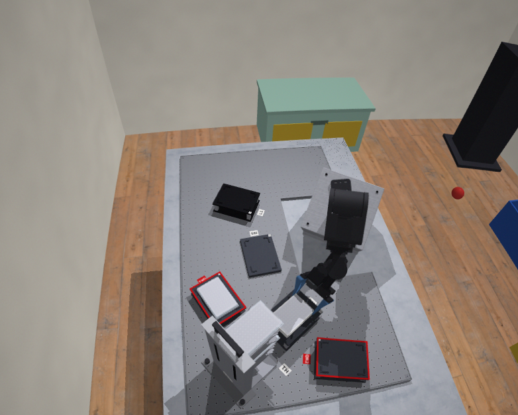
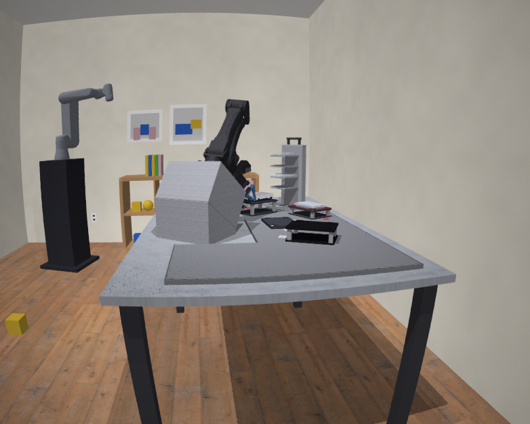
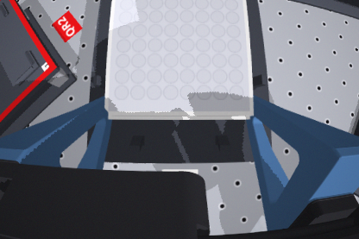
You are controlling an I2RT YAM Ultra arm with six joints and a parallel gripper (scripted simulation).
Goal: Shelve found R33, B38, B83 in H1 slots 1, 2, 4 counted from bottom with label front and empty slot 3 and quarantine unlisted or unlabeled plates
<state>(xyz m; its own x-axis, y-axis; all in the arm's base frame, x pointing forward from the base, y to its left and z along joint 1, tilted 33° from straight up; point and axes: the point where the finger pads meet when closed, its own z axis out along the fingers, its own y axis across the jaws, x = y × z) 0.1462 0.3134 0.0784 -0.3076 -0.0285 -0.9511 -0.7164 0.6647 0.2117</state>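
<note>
Now: the regrip nest RG 4 cm ahead of my hand, 4 cm to the left of it and 2 cm below it. The rest, counted from my hand: RG label: 4 cm behind, 4 cm to the right, 7 cm below; quarantine nest QR2: 12 cm behind, 16 cm to the left, 4 cm below; white 96-well plate: 4 cm ahead, 4 cm to the left, 1 cm above.
</note>
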